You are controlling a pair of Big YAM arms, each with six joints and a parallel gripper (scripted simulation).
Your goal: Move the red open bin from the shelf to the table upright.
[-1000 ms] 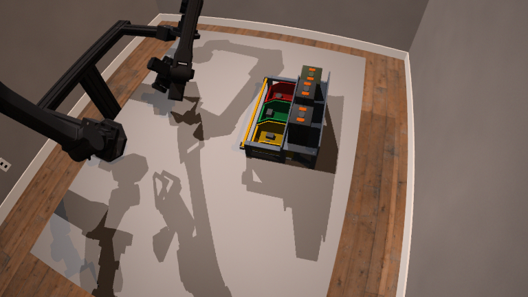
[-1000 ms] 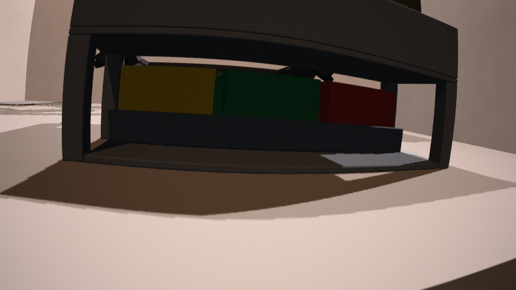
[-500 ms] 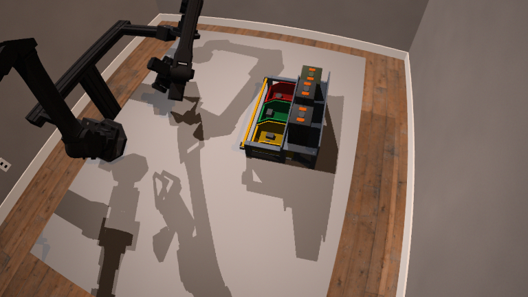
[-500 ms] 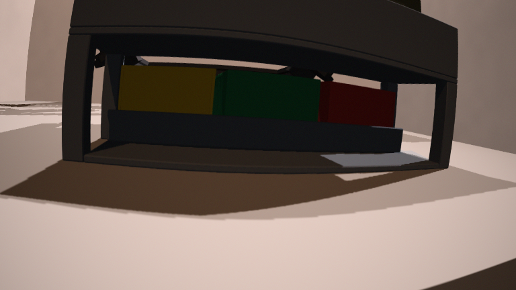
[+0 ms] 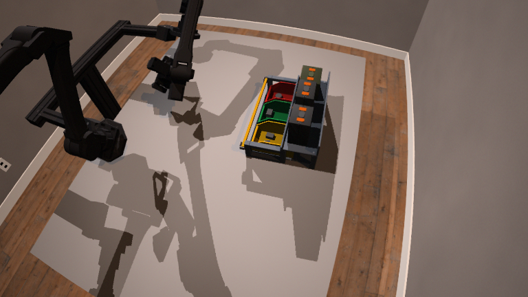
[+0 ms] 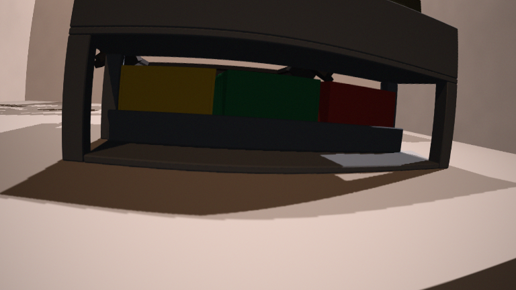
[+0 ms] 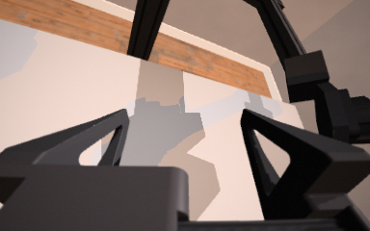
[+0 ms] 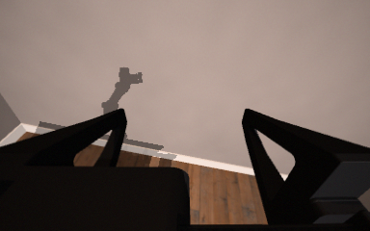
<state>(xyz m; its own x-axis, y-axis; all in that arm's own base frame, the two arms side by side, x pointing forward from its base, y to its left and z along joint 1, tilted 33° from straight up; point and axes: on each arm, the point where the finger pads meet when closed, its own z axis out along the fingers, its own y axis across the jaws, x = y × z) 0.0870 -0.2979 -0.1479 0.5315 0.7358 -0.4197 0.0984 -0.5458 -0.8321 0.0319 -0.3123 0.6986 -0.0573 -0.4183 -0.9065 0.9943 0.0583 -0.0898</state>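
The green bin lies 520 mm ahead of my left hand, 160 mm below it and 30 mm to the left of it. From my left hand the other things lie so: red open bin 520 mm ahead, 160 mm below, 140 mm to the left; grey shelf 550 mm ahead, 140 mm below, 30 mm to the left.
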